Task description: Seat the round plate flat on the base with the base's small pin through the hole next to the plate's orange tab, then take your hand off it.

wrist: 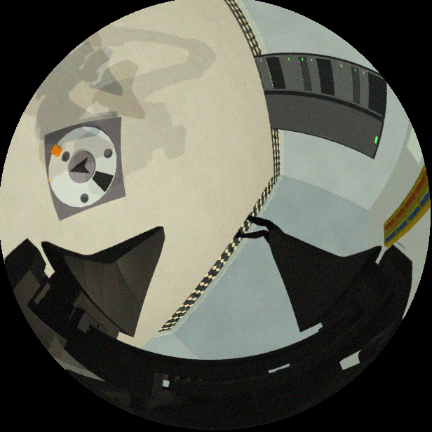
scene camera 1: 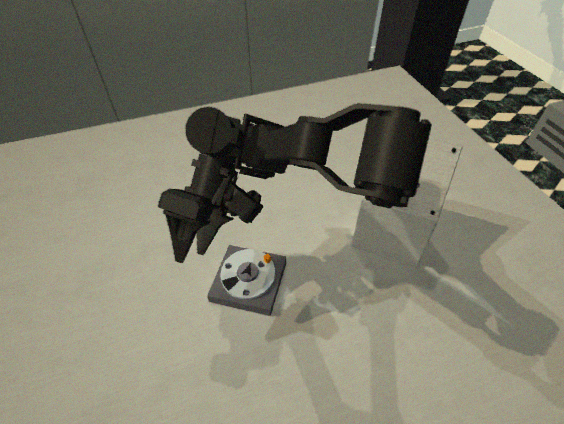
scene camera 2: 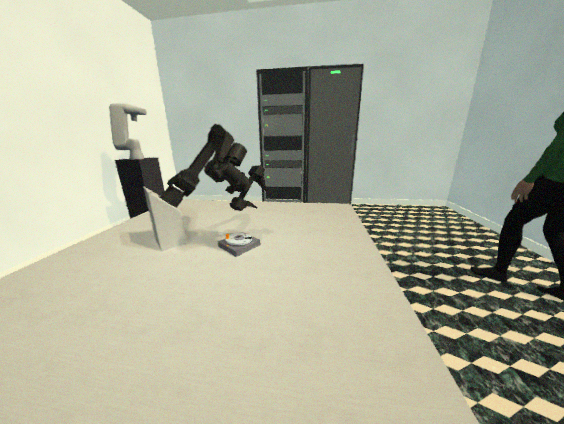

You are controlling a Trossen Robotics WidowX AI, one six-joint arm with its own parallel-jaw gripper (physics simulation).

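Frame: origin at the arm's base, x ahead, y left, z up, level; centimetres.
Seen in the pictures: gripper, between the fingertips: (scene camera 1: 190, 258) (scene camera 2: 261, 199); arm's base, origin of its link: (scene camera 2: 167, 202).
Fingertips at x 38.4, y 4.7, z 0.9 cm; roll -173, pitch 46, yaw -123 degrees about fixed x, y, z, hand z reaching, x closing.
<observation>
Offsets run from my fingertips to a thing's top centre. "spot": to the spot under its first point. Level surfaces: height alone.
The white round plate @(dx -9.3, dy -4.5, dz -13.6 cm) (scene camera 1: 257, 287) (scene camera 2: 246, 243) (wrist: 65, 186) lies on the square dark grey base @(dx -9.3, dy -4.6, dz -15.0 cm) (scene camera 1: 265, 307) (scene camera 2: 236, 251) (wrist: 115, 128). Its orange tab @(dx -13.7, dy -5.6, dz -13.6 cm) (scene camera 1: 267, 258) (scene camera 2: 227, 236) (wrist: 56, 150) is at the base's far right side in scene camera 1. A dark hole @(spot: dx -12.1, dy -5.8, dz -15.6 cm) (scene camera 1: 260, 264) (wrist: 66, 156) is next to the tab. I cannot make out the pin, or tell whether the plate is fully flat. A small orange mark @(spot: dx -12.1, dy -9.1, dz -16.7 cm) (scene camera 2: 228, 245) (wrist: 48, 179) shows low at the base's edge. My gripper (scene camera 1: 190, 256) (scene camera 2: 260, 197) (wrist: 217, 234) is open and empty, above the table and apart from the plate.
The pale table @(dz -19.1 cm) (scene camera 1: 100, 325) (scene camera 2: 250, 325) (wrist: 210, 130) bears a slanted light grey block (scene camera 1: 435, 175) (scene camera 2: 167, 225) at the arm's root. A dark server cabinet (scene camera 2: 332, 135) (wrist: 325, 117) stands beyond the table. A person (scene camera 2: 530, 220) stands on the tiled floor to the right in scene camera 2.
</observation>
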